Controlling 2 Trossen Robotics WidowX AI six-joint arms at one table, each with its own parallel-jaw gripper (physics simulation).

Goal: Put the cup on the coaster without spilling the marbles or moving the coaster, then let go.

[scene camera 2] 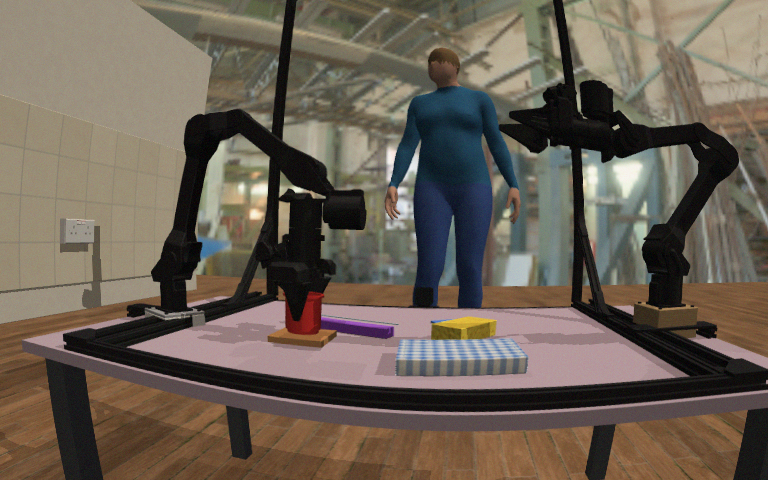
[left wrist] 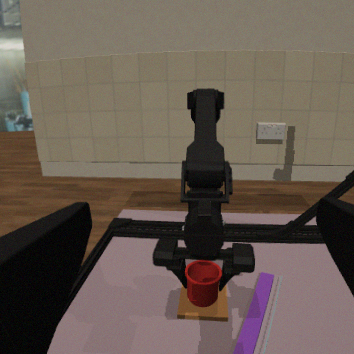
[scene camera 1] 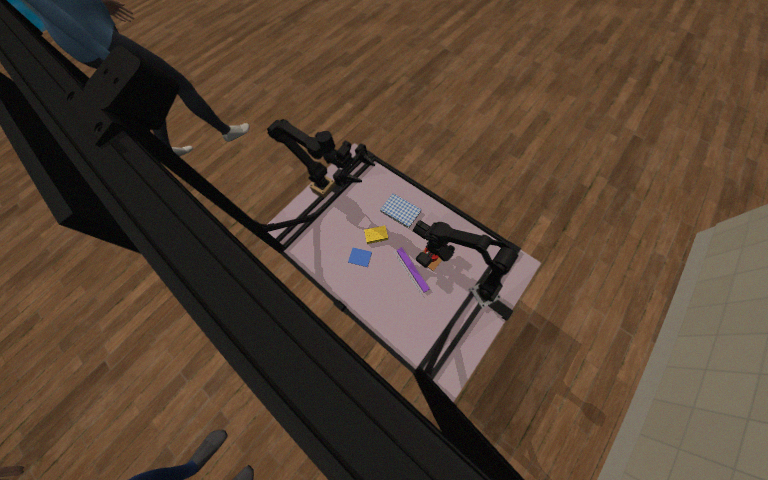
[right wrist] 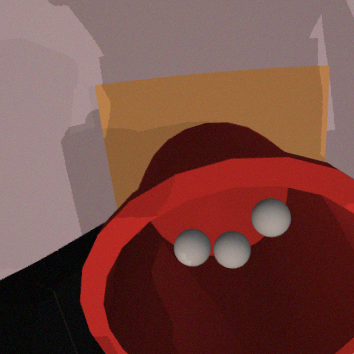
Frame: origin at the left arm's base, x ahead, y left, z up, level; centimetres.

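Seen in the pictures: left gripper, fingertip midpoint: (scene camera 2: 503, 121) (left wrist: 205, 211) (scene camera 1: 368, 173); right gripper, fingertip midpoint: (scene camera 2: 303, 318) (left wrist: 202, 288) (scene camera 1: 431, 254) (right wrist: 222, 219); left arm's base, link origin: (scene camera 2: 665, 305) (scene camera 1: 321, 183); right arm's base, link origin: (scene camera 2: 173, 309) (scene camera 1: 485, 293).
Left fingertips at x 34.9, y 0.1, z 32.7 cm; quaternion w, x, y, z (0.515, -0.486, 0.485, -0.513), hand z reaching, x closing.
Offsets run from my left fingertips to a thing's middle. "spot": to the spot under its first point.
The red cup {dx +34.5, dy -3.0, dz -33.7 cm} (scene camera 1: 433, 256) (scene camera 2: 314, 314) (left wrist: 202, 290) (right wrist: 225, 167) is upright over the orange-brown coaster {dx +34.7, dy -3.2, dz -38.0 cm} (scene camera 1: 434, 265) (scene camera 2: 326, 337) (left wrist: 218, 313) (right wrist: 215, 95). Its base is at or very close to the coaster's top; contact is hard to tell. Three grey marbles {dx +32.3, dy -3.3, dz -35.7 cm} (right wrist: 232, 249) lie inside the cup in the right wrist view. My right gripper (scene camera 2: 303, 308) (left wrist: 202, 288) points down and is shut on the cup, one finger on each side. My left gripper (scene camera 1: 365, 172) (scene camera 2: 507, 122) is open and empty, raised high near its own side of the table.
A purple bar {dx +29.8, dy -14.2, dz -37.5 cm} (scene camera 1: 413, 270) (scene camera 2: 362, 328) (left wrist: 256, 315) lies close beside the coaster. A yellow block {dx +5.7, dy -7.9, dz -37.1 cm} (scene camera 1: 376, 234) (scene camera 2: 464, 328), a blue-and-white checked block {dx +8.6, dy +10.5, dz -37.3 cm} (scene camera 1: 400, 210) (scene camera 2: 461, 357) and a flat blue square {spot: dx +5.3, dy -21.5, dz -38.2 cm} (scene camera 1: 360, 256) lie between the arms. Black rails edge the table.
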